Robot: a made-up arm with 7 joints. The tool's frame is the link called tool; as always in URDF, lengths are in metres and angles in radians. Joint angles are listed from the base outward.
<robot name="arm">
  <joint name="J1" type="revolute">
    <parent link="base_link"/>
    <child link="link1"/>
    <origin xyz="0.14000 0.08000 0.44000" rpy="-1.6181 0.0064 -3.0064"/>
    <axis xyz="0 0 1"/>
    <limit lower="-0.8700" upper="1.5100"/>
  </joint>
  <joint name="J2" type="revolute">
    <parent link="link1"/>
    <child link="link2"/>
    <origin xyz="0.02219 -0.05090 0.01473" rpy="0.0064 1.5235 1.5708"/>
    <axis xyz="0 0 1"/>
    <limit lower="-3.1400" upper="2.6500"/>
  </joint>
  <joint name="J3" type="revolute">
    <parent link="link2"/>
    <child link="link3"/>
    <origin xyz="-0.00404 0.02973 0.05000" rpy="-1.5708 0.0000 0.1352"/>
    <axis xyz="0 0 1"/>
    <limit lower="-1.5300" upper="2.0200"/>
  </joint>
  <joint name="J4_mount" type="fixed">
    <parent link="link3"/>
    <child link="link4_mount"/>
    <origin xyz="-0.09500 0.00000 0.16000" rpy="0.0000 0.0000 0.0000"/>
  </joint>
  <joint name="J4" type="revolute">
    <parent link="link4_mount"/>
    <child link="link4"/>
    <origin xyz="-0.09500 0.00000 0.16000" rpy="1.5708 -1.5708 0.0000"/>
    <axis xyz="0 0 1"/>
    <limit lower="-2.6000" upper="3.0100"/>
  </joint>
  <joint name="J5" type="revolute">
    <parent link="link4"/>
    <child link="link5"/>
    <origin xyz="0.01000 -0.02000 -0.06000" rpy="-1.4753 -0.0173 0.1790"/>
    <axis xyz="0 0 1"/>
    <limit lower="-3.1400" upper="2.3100"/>
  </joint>
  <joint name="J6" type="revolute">
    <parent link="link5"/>
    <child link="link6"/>
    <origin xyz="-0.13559 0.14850 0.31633" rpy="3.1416 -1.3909 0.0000"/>
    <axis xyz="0 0 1"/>
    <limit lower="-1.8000" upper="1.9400"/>
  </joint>
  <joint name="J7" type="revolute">
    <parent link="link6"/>
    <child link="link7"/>
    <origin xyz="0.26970 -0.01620 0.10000" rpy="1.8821 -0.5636 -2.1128"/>
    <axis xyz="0 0 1"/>
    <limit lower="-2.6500" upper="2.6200"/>
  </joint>
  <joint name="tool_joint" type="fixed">
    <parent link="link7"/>
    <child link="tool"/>
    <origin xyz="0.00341 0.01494 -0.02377" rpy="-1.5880 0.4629 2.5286"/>
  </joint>
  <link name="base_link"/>
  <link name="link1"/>
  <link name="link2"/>
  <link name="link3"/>
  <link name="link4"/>
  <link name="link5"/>
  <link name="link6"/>
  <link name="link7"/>
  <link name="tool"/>
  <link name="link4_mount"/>
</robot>
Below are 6 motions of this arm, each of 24 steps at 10 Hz.
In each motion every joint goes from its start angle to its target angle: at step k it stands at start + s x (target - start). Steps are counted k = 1, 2, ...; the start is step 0. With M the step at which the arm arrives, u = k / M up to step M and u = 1 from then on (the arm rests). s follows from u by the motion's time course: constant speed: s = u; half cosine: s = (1 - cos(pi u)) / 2; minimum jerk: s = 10 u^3 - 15 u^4 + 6 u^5.
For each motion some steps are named. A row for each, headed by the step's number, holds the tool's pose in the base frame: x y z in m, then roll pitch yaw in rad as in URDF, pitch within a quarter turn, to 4 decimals.
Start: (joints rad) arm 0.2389 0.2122 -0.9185 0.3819 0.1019 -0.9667 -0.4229
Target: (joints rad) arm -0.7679 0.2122 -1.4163 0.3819 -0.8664 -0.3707 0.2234
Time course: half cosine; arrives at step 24
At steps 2, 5, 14, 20, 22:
2: 0.0598 0.0084 1.1389 1.7553 -0.9479 -1.9042
5: 0.1418 0.0167 1.1658 1.5905 -0.9280 -1.8411
14: 0.6341 0.0749 1.0866 0.8055 -0.9789 -1.8095
20: 0.8268 0.1131 0.8988 0.4542 -1.2151 -1.8677
22: 0.8489 0.1200 0.8626 0.3985 -1.2670 -1.8706

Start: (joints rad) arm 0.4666 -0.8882 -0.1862 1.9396 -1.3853 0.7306 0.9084
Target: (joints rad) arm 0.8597 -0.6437 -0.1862 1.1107 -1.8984 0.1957 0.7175
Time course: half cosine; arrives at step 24
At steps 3, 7, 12, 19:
3: 0.0414 0.0620 0.3605 -1.2731 0.2105 2.4541
7: 0.0531 -0.0183 0.3670 -1.2222 0.2679 2.6053
12: 0.0953 -0.1715 0.3943 -1.0822 0.3748 2.9092
19: 0.1786 -0.3496 0.4644 -0.8230 0.4656 -2.9468

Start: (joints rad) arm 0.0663 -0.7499 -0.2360 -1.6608 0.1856 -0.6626 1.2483
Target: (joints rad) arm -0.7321 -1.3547 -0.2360 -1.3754 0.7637 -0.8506 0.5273
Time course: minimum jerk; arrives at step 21
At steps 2, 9, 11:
2: 0.8646 0.5113 0.8888 0.8101 -0.4530 -0.0028
9: 0.9172 0.5899 0.6841 1.1299 0.0128 0.2419
11: 0.9207 0.6214 0.5767 1.3511 0.1992 0.3858

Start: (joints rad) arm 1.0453 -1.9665 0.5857 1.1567 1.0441 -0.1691 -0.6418
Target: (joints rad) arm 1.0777 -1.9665 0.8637 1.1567 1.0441 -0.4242 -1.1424
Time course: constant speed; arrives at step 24
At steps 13, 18, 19, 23, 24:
13: 0.2288 -0.1034 0.6567 2.5026 -0.9884 0.0573
18: 0.2219 -0.1021 0.6553 2.4288 -1.0353 0.1302
19: 0.2205 -0.1017 0.6551 2.4114 -1.0440 0.1476
23: 0.2151 -0.0998 0.6545 2.3321 -1.0759 0.2272
24: 0.2138 -0.0992 0.6544 2.3098 -1.0830 0.2497

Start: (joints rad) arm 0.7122 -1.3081 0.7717 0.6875 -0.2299 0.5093 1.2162
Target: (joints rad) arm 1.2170 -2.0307 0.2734 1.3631 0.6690 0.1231 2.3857
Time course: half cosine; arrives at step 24
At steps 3, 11, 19, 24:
3: 0.6538 -0.0823 0.3985 -0.2868 0.5652 -1.8501
11: 0.5052 -0.0989 0.6227 0.3429 0.2082 -1.7652
19: 0.2190 -0.1047 0.6789 0.9274 0.1907 -2.1140
24: 0.1616 -0.1082 0.6525 1.0141 0.2730 -2.1921

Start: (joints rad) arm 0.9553 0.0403 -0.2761 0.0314 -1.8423 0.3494 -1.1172
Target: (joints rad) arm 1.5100 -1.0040 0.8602 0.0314 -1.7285 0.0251 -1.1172
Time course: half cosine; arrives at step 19
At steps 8, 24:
8: 0.5390 -0.5521 0.7889 2.8766 1.0163 0.3165
24: 0.7877 0.1109 0.9849 1.8871 0.9962 0.3577

